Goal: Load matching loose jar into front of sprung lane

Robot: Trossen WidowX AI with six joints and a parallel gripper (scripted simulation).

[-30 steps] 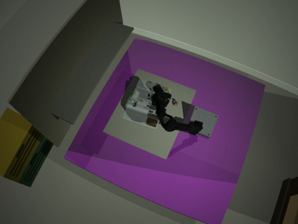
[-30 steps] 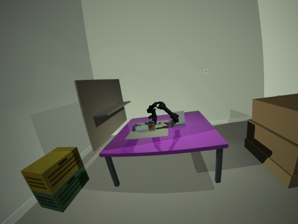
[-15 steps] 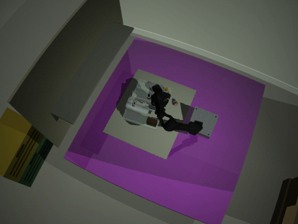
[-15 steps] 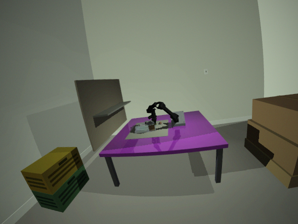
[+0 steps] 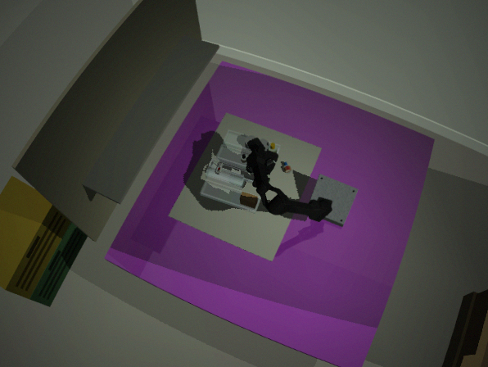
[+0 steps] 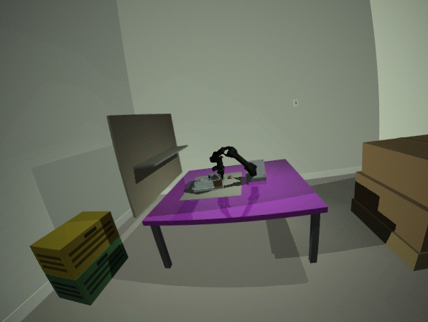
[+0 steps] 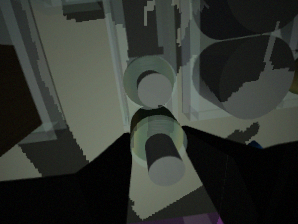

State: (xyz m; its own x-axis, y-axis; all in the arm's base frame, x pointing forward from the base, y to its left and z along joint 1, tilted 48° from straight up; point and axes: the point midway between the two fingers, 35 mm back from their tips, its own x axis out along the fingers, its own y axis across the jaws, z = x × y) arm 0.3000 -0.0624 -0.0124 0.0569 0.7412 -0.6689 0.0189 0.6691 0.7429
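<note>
The brown box is 130 mm to the left of my gripper tip, 40 mm ahead of it and 10 mm below it.
</note>
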